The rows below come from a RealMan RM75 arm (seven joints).
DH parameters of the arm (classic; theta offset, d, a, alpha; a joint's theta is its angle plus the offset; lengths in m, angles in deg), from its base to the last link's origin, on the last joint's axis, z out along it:
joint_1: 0 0.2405 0 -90
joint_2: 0 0 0 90
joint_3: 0 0.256 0 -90
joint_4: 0 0 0 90
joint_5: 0 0.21 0 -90
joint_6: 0 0 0 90
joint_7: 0 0.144 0 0
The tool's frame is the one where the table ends.
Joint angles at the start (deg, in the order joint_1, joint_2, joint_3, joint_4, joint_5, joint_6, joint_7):
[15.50 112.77 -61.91 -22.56 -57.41 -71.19 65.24]
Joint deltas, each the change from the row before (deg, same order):
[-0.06 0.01 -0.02 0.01 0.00 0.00 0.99]
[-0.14 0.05 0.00 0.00 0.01 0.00 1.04]
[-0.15 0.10 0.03 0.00 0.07 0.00 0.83]
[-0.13 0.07 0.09 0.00 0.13 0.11 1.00]
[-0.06 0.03 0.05 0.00 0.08 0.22 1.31]
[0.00 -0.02 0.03 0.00 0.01 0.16 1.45]
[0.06 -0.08 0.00 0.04 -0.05 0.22 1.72]
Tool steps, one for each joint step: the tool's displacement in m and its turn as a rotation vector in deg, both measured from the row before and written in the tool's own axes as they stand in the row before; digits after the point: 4 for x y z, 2 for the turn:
[0.0004 0.0000 -0.0004 0.04 0.04 1.03]
[0.0008 0.0000 -0.0008 0.10 0.02 1.15]
[0.0009 0.0002 -0.0007 0.14 -0.06 1.01]
[0.0005 -0.0004 -0.0008 0.29 -0.12 1.17]
[0.0003 -0.0006 -0.0004 0.30 -0.02 1.39]
[-0.0001 -0.0006 -0.0001 0.18 0.02 1.44]
[-0.0002 -0.0008 0.0001 0.19 0.13 1.64]

